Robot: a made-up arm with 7 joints.
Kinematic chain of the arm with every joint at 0, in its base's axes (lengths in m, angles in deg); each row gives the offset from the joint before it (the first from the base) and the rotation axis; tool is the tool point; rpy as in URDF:
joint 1: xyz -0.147 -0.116 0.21 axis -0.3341 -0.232 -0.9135
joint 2: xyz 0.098 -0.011 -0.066 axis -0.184 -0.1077 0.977
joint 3: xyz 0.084 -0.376 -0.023 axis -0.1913 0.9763 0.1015
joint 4: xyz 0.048 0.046 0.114 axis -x
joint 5: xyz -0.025 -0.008 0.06 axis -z
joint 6: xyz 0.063 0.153 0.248 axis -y
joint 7: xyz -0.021 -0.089 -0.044 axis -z
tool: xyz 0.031 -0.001 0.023 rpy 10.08 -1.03 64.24
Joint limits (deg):
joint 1: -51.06..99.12
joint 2: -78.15..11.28
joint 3: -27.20..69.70
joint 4: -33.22..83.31
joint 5: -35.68..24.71
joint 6: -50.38..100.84
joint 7: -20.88..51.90
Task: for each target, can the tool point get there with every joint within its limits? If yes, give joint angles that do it. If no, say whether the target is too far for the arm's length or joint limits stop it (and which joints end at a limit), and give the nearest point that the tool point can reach.
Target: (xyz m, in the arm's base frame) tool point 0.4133 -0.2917 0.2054
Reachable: yes | joints -27.77 -17.19 47.77 -12.45 -16.36 -14.37 16.96
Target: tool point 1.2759 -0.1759 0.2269
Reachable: no: too far | nearest point 0.5813 -0.1591 0.1727 | short by 0.697 m
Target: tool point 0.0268 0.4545 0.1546
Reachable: no: joint limits stop it (at a limit: joint 1, joint 2, joint 3, joint 6) | nearest point 0.1125 0.2679 0.1063 | short by 0.211 m
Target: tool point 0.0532 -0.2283 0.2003
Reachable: yes | joints -25.00 -60.03 -6.64 72.99 -21.15 11.98 26.82
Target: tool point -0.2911 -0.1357 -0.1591
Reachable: no: joint limits stop it (at a limit: joint 1, joint 2, joint 3, joint 4, joint 7) | nearest point -0.0761 -0.0613 -0.0357 | short by 0.259 m
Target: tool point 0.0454 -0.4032 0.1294
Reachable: yes | joints -1.74 -67.94 41.00 59.51 13.01 30.14 20.42
